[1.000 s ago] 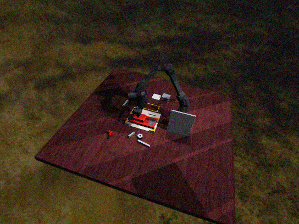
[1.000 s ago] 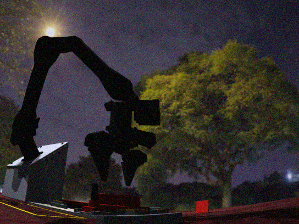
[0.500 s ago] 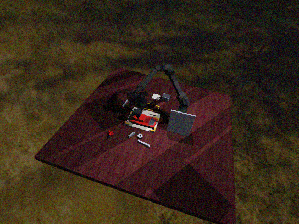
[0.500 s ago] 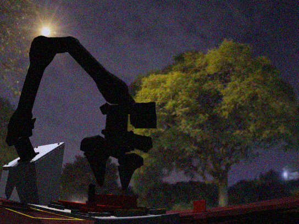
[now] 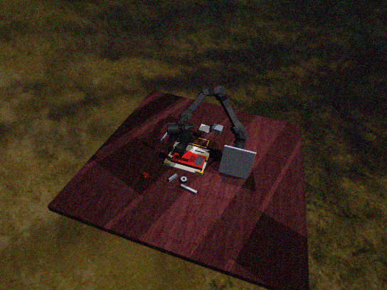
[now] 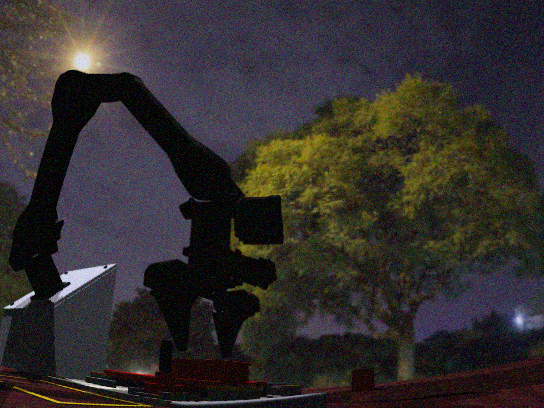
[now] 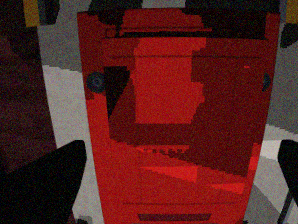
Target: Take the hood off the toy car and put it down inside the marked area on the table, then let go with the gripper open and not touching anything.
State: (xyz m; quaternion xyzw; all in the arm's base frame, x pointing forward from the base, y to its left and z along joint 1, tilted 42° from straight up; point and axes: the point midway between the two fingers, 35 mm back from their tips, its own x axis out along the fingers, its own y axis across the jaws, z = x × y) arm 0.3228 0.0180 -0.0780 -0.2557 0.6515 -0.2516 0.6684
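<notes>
The red hood is 20 mm below my gripper tip. Also, from my gripper tip: grey block (140 mm behind, 370 mm to the right, 40 mm below); wheel (60 mm behind, 170 mm to the left, 50 mm below).
</notes>
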